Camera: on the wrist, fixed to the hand. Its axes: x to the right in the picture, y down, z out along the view.
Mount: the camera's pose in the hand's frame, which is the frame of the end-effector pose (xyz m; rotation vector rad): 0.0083 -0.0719 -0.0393 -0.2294 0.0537 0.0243
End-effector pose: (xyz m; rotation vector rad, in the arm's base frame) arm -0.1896 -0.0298 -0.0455 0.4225 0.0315 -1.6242
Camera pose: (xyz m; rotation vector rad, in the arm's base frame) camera -0.2496 -0.0194 -0.1010 0.2882 0.2499 -1.5642
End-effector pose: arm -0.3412 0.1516 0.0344 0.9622 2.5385 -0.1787
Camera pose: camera -0.4073 0.1128 0.0644 0.9174 2.5256 0.1447
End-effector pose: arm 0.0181 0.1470 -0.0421 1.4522 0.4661 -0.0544
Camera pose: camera -0.0076 0.1772 -0.1143 1.2360 0.4823 0.0562
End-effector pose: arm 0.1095 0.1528 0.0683 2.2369 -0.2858 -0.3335
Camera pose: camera 0.1370 0.2232 0.0356 2.0118 -0.2336 -0.2781
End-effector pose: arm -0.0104 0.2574 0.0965 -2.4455 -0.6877 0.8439
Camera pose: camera -0.0005 0.3075 0.1611 -2.6743 -0.7741 0.7410
